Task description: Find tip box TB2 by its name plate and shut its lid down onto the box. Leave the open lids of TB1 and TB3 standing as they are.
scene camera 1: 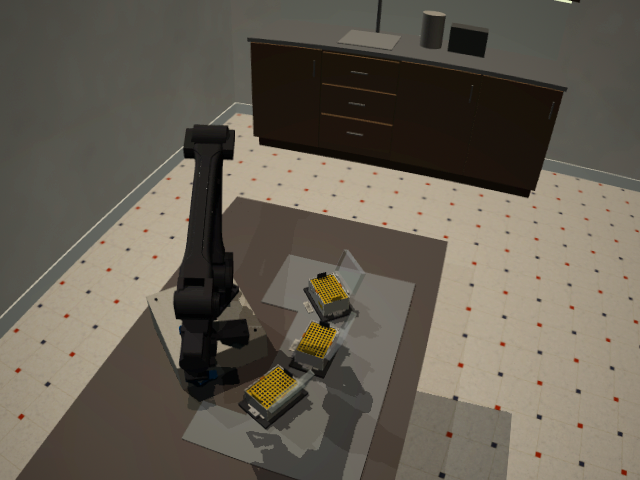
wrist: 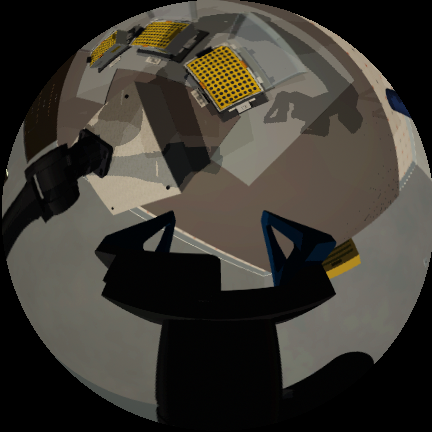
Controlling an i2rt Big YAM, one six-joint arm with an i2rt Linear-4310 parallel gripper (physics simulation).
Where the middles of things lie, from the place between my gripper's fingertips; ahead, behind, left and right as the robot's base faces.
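Yellow tip rack (scene camera 1: 316,341): 15 cm below my hand, 15 cm ahead of it, 33 cm to the left of it.
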